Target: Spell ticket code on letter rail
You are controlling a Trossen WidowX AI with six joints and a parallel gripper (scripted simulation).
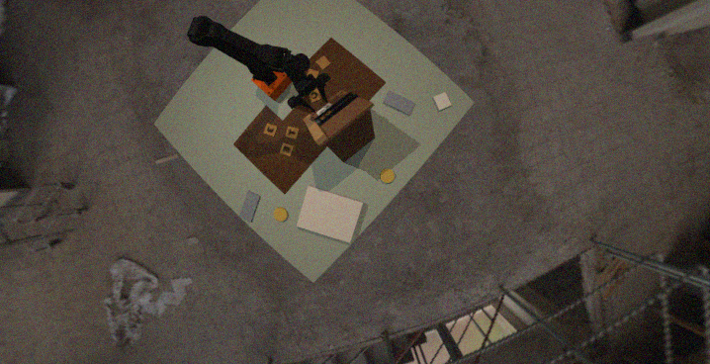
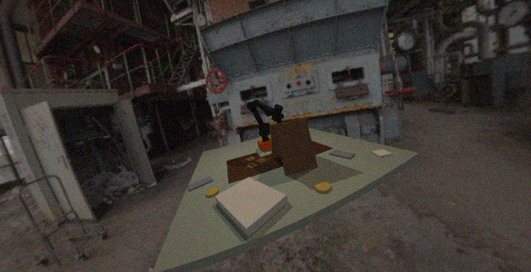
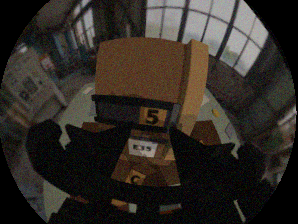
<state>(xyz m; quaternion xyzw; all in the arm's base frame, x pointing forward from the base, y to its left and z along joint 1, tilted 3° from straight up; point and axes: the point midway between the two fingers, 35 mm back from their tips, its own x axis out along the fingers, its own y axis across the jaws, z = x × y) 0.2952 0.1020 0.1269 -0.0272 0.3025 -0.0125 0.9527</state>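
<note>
My gripper tip is now 2 cm past the white ticket, 1 cm to the right of it and 11 cm above it. The rest, counted from my gripper tip: tan tile: 25 cm behind, 17 cm to the left, 18 cm below; then white slab: 38 cm ahead, 29 cm to the right, 16 cm below; then brown mat: 12 cm behind, 6 cm to the right, 18 cm below.
</note>
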